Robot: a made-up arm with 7 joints. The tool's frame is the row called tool.
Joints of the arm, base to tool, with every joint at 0 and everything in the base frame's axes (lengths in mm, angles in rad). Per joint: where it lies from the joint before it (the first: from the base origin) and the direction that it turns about. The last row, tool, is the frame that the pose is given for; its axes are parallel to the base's.
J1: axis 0 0.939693 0.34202 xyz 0.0 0.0 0.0
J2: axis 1 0 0 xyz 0.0 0.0 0.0
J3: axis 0 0 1 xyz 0.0 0.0 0.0
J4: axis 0 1 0 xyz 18.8 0.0 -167.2
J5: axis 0 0 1 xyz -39.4 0.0 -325.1
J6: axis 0 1 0 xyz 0.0 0.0 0.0
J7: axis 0 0 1 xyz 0.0 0.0 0.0
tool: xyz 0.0 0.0 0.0
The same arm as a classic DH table. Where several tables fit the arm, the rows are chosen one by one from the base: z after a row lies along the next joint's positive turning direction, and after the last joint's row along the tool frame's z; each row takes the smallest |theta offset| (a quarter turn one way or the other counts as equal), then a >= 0, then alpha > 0; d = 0 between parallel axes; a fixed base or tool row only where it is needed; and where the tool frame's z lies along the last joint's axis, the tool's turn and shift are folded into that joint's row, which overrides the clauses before.
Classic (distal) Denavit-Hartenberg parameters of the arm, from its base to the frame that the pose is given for. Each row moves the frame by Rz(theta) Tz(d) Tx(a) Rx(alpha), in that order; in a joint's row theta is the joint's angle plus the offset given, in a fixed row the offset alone. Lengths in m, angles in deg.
base (fixed): theta_offset 0  d 0  a 0  alpha -70
J1: theta_offset 90  d 0  a 0  alpha 90
J2: theta_offset 70  d 0  a 0  alpha -90
J3: theta_offset -90  d -0.1672  a 0.0188  alpha -90
J4: theta_offset 0  d 0  a -0.0394  alpha 90
J5: theta_offset 0  d -0.3251  a 0  alpha -90
J6: theta_offset 0  d 0  a 0  alpha 90
J7: theta_offset 0  d 0  a 0  alpha 0

